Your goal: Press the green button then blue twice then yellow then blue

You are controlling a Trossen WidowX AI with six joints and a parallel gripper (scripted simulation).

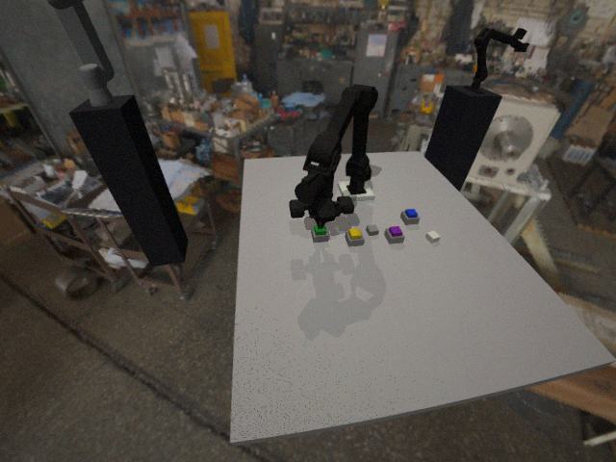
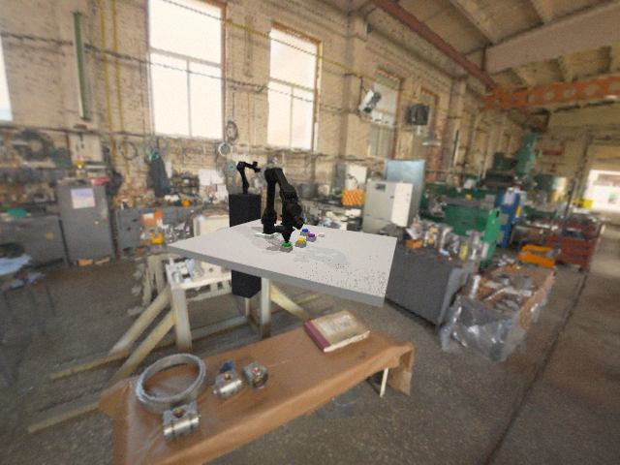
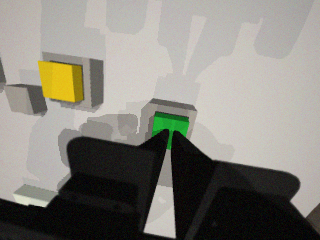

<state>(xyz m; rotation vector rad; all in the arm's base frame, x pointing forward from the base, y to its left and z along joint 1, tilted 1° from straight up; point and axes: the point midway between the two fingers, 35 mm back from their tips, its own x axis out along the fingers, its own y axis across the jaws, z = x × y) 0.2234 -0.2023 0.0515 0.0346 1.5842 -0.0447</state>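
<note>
Now: the green button 10 mm below my gripper tip. Round my gripper tip: purple button: 240 mm to the left, 50 mm ahead, 10 mm below; then grey block: 180 mm to the left, 30 mm below, 10 mm ahead; then yellow button: 110 mm to the left, 40 mm ahead, 10 mm below.
</note>
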